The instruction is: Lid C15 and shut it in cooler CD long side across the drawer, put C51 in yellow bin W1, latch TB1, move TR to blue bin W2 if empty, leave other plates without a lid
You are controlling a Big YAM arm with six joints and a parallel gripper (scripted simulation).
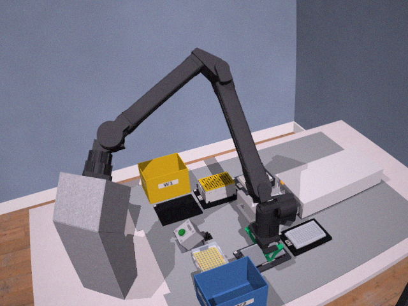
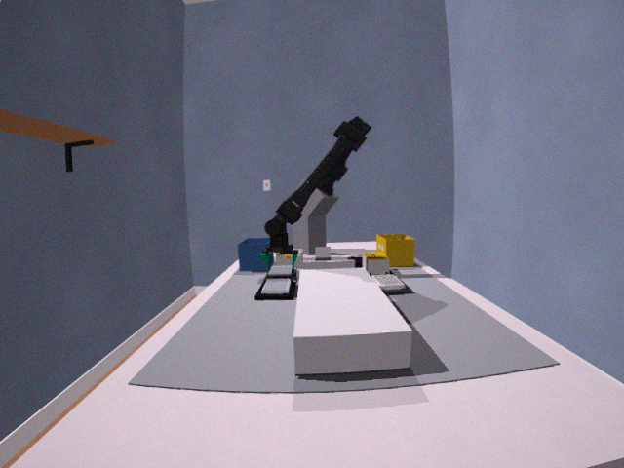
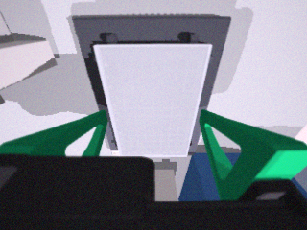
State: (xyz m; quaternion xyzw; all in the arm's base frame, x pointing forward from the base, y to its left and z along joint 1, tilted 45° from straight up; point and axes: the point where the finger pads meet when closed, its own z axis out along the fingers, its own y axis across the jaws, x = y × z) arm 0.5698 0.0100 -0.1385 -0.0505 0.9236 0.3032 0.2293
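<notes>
The clear plate lid lies 1 cm below my hand. The rest, counted from my hand: blue bin W2: 14 cm behind, 17 cm to the right; black plate: 1 cm below; tip box TB1: 18 cm behind, 2 cm to the right, 1 cm above.
</notes>
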